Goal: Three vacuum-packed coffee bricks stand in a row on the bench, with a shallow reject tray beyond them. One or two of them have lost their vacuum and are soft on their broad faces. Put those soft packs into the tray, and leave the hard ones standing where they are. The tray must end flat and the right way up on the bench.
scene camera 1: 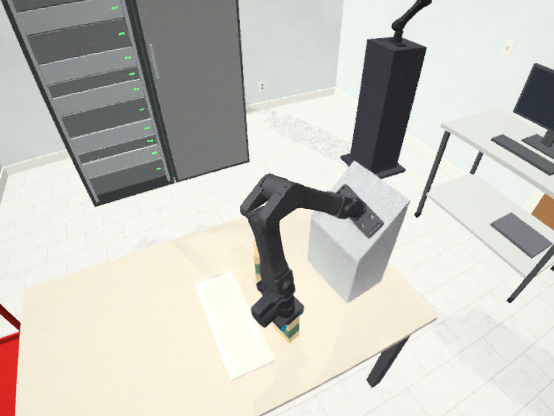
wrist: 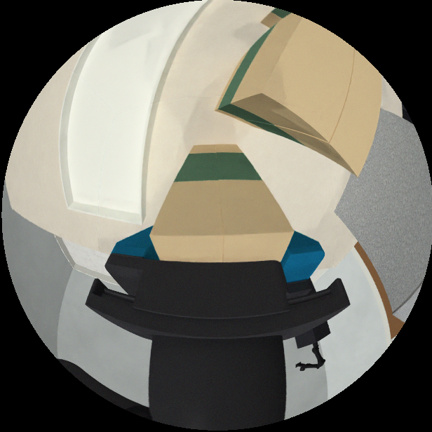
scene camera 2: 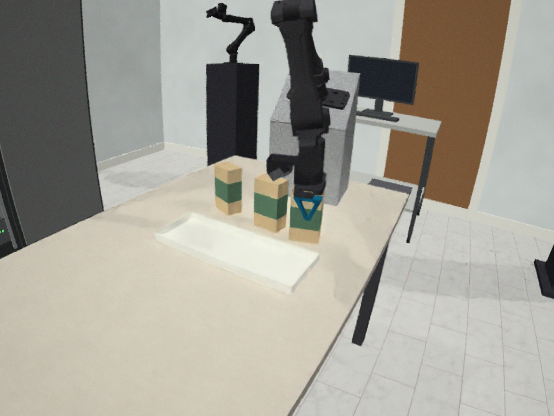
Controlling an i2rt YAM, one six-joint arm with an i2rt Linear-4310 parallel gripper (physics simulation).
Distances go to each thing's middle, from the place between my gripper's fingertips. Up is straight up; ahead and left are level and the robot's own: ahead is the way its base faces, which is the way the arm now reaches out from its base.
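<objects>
The white tray (scene camera 2: 282,266) is in view, 12 cm to the right of my hand, 16 cm ahead of it and 6 cm below it.
</objects>
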